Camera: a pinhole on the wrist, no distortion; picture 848 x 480 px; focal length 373.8 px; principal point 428.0 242.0 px. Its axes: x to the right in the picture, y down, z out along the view. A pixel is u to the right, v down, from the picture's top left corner.
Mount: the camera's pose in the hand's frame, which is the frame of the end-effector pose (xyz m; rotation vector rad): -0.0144 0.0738 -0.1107 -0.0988 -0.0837 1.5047
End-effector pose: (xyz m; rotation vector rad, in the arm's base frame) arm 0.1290 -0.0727 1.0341 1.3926 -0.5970 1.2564
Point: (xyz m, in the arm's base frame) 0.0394 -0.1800 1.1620
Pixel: 594.5 68.8
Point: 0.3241 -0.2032 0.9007
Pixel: 65.8 288.6
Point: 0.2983 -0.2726 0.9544
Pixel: 200.2 253.8
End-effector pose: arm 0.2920 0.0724 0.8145 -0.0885 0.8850 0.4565
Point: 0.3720 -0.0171 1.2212
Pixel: 287.0 436.2
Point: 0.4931 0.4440 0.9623
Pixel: 600.6 86.3
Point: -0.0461 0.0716 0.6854
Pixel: behind the camera
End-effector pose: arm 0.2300 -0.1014 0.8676 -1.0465 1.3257 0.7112
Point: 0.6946 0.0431 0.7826
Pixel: 62.7 41.2
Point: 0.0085 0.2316 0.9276
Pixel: 693.8 359.2
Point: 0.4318 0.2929 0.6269
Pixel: 401.7 40.0
